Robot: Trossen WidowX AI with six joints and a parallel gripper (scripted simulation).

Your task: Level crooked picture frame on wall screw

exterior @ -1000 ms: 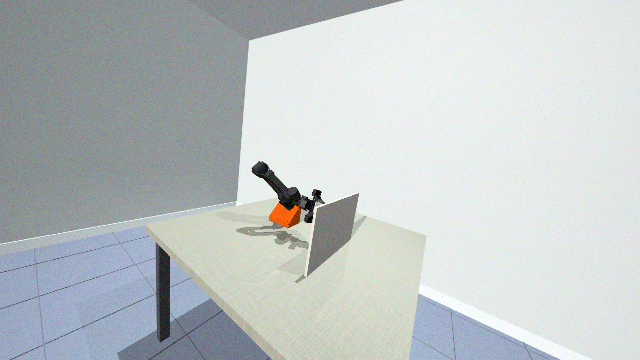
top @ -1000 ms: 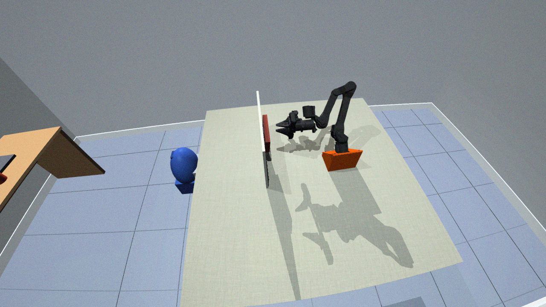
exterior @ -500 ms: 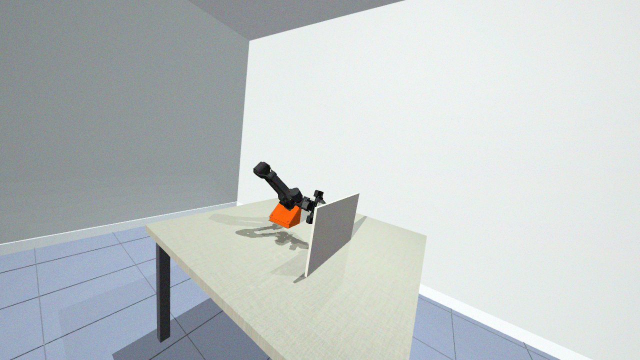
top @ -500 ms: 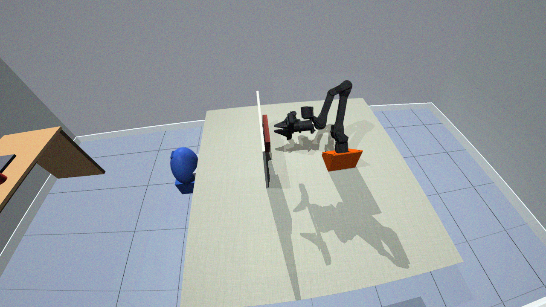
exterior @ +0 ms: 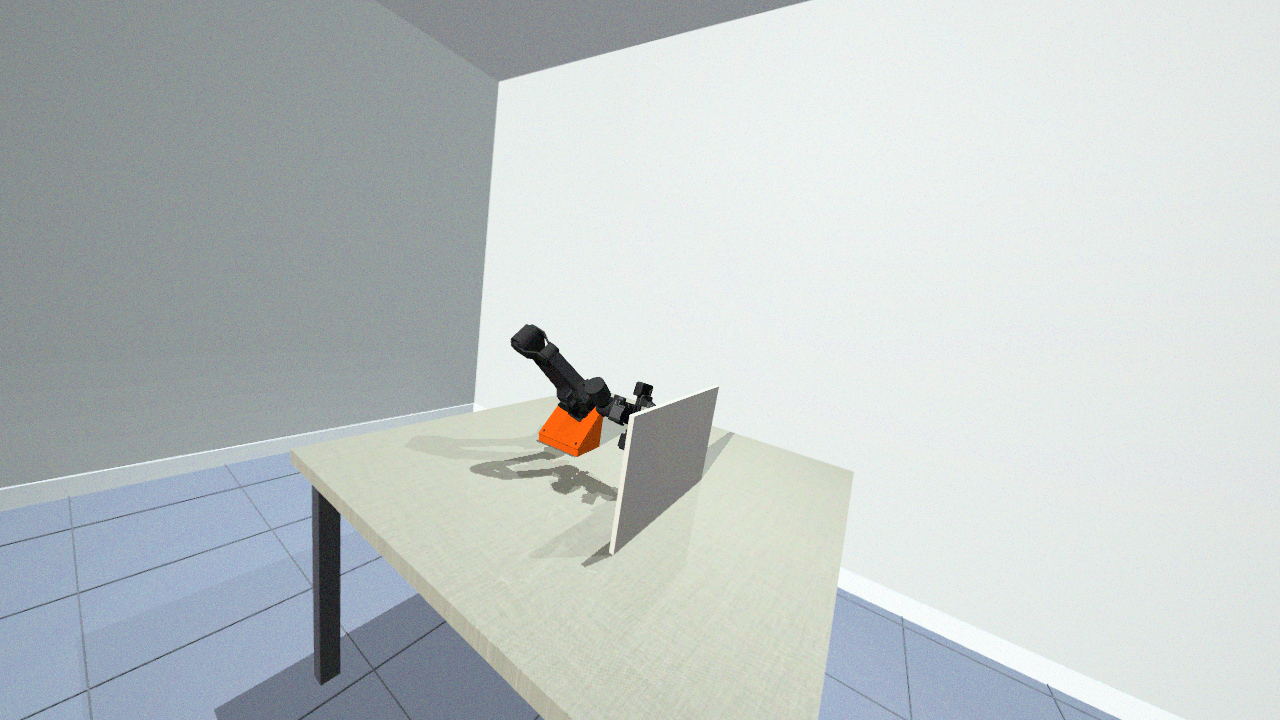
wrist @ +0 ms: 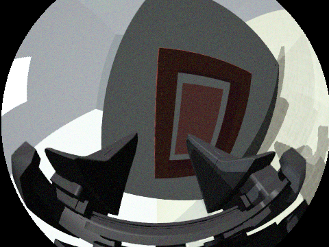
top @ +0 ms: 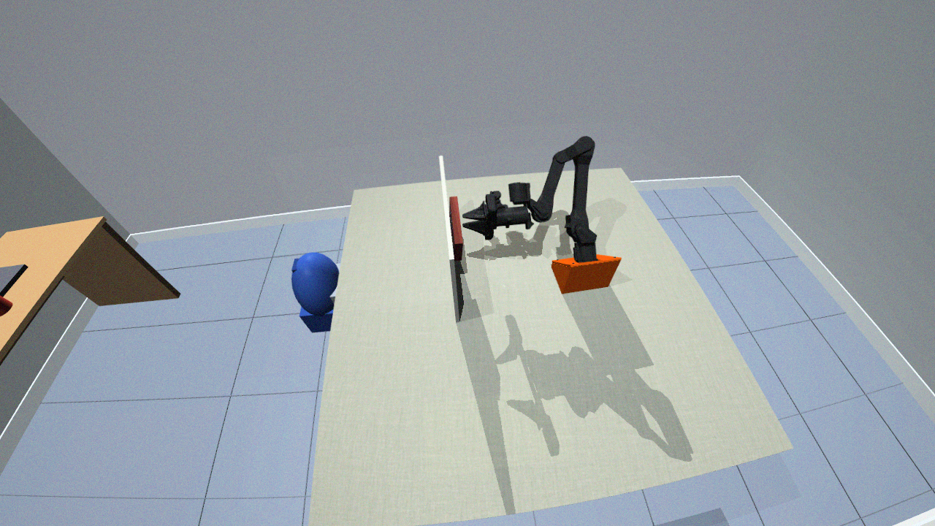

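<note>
Right now my gripper tip is 30 mm short of the dark red picture frame, 10 mm to the left of it and 50 mm above it. The rest, counted from my gripper tip: white wall panel 40 mm ahead, 60 mm below.
</note>
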